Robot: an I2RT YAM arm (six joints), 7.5 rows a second.
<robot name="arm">
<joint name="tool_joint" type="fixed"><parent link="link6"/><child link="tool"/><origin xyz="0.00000 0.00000 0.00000" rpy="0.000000 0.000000 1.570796"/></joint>
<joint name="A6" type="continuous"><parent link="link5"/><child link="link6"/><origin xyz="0.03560 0.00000 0.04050" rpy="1.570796 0.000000 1.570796"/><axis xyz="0 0 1"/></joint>
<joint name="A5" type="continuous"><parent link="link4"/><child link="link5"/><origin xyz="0.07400 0.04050 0.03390" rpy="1.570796 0.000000 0.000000"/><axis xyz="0 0 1"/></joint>
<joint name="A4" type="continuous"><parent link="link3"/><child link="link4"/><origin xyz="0.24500 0.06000 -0.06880" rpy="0.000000 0.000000 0.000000"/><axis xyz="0 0 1"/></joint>
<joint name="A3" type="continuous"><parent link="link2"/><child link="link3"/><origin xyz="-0.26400 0.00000 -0.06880" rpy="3.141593 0.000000 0.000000"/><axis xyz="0 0 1"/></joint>
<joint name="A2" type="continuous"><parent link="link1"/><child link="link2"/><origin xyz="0.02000 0.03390 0.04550" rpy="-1.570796 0.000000 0.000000"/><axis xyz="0 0 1"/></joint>
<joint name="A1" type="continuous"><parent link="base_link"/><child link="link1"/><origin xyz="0.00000 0.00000 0.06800" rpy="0.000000 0.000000 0.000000"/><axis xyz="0 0 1"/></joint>
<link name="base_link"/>
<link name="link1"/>
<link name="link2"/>
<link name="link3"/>
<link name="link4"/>
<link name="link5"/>
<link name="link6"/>
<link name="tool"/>
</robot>
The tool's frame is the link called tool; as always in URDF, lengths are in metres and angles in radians. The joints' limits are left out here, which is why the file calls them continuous.
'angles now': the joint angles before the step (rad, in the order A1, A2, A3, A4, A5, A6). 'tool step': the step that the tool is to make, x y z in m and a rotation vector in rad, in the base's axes. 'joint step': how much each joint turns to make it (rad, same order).
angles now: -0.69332, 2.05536, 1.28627, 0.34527, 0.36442, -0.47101
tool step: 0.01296, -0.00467, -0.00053, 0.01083, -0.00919, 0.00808
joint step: 0.00964, 0.04294, 0.06788, -0.02986, -0.00446, 0.01452
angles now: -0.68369, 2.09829, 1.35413, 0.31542, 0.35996, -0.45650
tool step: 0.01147, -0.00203, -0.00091, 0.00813, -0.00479, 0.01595
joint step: 0.01121, 0.03477, 0.05395, -0.02297, -0.00820, 0.00694
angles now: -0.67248, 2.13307, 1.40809, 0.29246, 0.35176, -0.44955
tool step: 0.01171, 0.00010, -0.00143, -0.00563, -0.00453, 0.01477
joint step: 0.01510, 0.03301, 0.04460, -0.00406, 0.00098, -0.00144
